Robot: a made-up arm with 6 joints. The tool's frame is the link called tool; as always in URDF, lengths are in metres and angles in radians. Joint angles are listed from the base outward.
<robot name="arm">
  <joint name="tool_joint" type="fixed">
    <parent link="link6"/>
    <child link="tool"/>
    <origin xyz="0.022 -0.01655 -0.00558" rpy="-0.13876 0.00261 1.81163"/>
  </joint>
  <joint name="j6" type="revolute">
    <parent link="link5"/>
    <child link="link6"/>
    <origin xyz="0.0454 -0.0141 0.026" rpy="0 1.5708 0"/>
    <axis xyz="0 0 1"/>
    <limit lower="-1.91" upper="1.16"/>
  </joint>
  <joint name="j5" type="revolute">
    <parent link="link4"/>
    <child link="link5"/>
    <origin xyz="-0.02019 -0.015 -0.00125" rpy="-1.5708 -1.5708 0"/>
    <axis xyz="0 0 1"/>
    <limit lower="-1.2" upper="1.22"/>
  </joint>
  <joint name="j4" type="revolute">
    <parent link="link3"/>
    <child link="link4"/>
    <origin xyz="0.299 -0.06 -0.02" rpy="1.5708 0 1.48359"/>
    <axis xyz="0 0 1"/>
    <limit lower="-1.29" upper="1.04"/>
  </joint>
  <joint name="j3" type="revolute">
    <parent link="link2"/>
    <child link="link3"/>
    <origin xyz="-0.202 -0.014 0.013"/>
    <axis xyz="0 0 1"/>
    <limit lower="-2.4" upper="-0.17"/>
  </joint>
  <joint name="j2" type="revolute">
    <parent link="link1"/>
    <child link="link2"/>
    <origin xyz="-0.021 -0.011 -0.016" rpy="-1.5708 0 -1.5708"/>
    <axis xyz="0 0 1"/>
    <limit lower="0" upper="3.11"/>
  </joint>
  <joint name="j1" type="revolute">
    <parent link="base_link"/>
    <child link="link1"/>
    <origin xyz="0.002 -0.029 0.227" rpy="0 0 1.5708"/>
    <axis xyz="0 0 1"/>
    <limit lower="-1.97" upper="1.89"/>
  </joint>
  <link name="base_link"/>
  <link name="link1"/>
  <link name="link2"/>
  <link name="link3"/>
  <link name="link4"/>
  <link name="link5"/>
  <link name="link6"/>
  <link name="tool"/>
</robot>
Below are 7 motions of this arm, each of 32 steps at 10 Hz.
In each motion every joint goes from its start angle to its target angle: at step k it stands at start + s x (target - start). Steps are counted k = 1, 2, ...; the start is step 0. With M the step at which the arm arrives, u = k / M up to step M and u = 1 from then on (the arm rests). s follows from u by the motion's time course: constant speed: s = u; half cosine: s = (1 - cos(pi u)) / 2; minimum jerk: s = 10 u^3 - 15 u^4 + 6 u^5.
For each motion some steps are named. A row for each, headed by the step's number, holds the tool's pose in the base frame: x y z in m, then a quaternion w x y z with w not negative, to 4 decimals.
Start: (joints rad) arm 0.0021 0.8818 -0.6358 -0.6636 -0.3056 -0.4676
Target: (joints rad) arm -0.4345 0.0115 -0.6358 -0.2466 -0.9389 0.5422
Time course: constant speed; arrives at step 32
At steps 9, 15, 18, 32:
9: 0.1695 -0.0479 0.4664 0.8243 -0.2402 0.4924 -0.1425
15: 0.1188 -0.0604 0.4902 0.9030 -0.1721 0.3842 -0.0863
18: 0.0923 -0.0633 0.4982 0.9328 -0.1506 0.3225 -0.0556
32: -0.0272 -0.0471 0.5052 0.9804 -0.1701 0.0172 0.0978

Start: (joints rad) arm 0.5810 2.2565 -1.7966 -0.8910 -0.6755 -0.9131
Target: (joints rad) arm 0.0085 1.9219 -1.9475 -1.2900 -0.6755 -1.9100
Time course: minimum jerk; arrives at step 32
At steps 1, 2, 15, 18, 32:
1: 0.3673 0.2575 0.3159 0.6741 -0.6989 0.1993 -0.1319
2: 0.3675 0.2571 0.3162 0.6740 -0.6989 0.1986 -0.1334
15: 0.4018 0.1590 0.3786 0.5718 -0.6828 0.0446 -0.4526
18: 0.4082 0.1169 0.4015 0.4906 -0.6631 -0.0140 -0.5651
32: 0.4055 0.0212 0.4511 0.2435 -0.5959 -0.1357 -0.7531

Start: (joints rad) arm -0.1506 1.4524 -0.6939 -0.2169 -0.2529 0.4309
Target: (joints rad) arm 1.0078 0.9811 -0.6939 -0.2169 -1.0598 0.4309
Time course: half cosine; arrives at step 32
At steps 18, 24, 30, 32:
18: 0.2544 0.0876 0.3718 0.6747 -0.1158 0.5461 0.4829
24: 0.1894 0.1349 0.4072 0.6535 -0.1885 0.3796 0.6272
30: 0.1514 0.1475 0.4235 0.6239 -0.2070 0.2829 0.6985
32: 0.1488 0.1481 0.4246 0.6214 -0.2078 0.2760 0.7033

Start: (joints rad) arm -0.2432 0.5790 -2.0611 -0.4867 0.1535 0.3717
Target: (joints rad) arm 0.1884 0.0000 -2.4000 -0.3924 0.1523 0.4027
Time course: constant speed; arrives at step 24
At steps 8, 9, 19, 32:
8: -0.3419 -0.0214 0.6070 0.9944 -0.0472 -0.0882 0.0331
9: -0.3556 -0.0267 0.5958 0.9920 -0.0493 -0.1076 0.0438
19: -0.4630 -0.1035 0.4593 0.9416 -0.0554 -0.2991 0.1444
32: -0.4914 -0.1529 0.3777 0.8996 -0.0485 -0.3914 0.1876

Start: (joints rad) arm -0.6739 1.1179 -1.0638 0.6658 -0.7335 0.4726
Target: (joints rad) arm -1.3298 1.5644 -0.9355 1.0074 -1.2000 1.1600
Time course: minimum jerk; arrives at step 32
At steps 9, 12, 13, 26, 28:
9: 0.1400 -0.2720 0.4565 0.8888 0.4340 0.0233 0.1453
12: 0.1261 -0.2947 0.4319 0.8801 0.4562 -0.0410 0.1253
13: 0.1196 -0.3028 0.4221 0.8764 0.4624 -0.0668 0.1164
26: 0.0082 -0.3606 0.3052 0.8237 0.4306 -0.3682 -0.0260
28: 0.0012 -0.3612 0.2991 0.8204 0.4237 -0.3824 -0.0352

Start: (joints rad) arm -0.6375 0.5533 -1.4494 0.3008 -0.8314 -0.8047
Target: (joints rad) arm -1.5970 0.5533 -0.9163 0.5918 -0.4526 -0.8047
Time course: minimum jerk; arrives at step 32
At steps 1, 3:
1: -0.0881 -0.0165 0.6381 0.8783 0.0329 -0.0903 -0.4683
3: -0.0872 -0.0168 0.6380 0.8774 0.0334 -0.0874 -0.4705

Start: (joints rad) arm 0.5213 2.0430 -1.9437 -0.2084 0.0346 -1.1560
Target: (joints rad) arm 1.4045 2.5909 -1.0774 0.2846 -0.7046 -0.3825
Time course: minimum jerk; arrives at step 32
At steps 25, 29, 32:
25: 0.1326 0.3156 0.0372 0.3372 -0.5594 0.7108 0.2612
29: 0.1115 0.2980 0.0172 0.3157 -0.5560 0.7237 0.2596
32: 0.1093 0.2959 0.0152 0.3135 -0.5557 0.7250 0.2592

